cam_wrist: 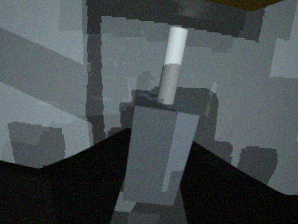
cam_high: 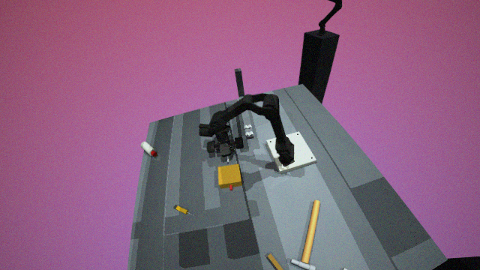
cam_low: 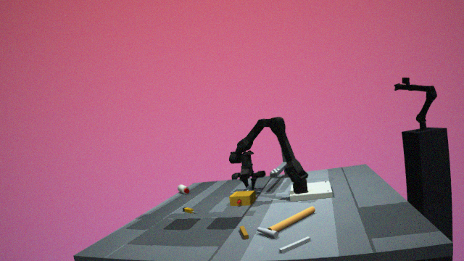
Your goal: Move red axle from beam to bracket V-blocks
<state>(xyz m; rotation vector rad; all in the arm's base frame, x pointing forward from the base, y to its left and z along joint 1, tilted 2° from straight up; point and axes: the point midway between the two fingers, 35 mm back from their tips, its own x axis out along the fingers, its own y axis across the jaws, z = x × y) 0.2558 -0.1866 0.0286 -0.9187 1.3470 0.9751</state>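
Now: gripper tip 13 cm to the right of the yellow beam, 4 cm short of it and 1 cm above it. Also, from my gripper tip: small yellow screwdriver 32 cm ahead, 19 cm to the left, 2 cm below; small pale block 2 cm to the left, 1 cm ahead, 1 cm above; grey bar 73 cm to the left, 14 cm behind, 3 cm below.
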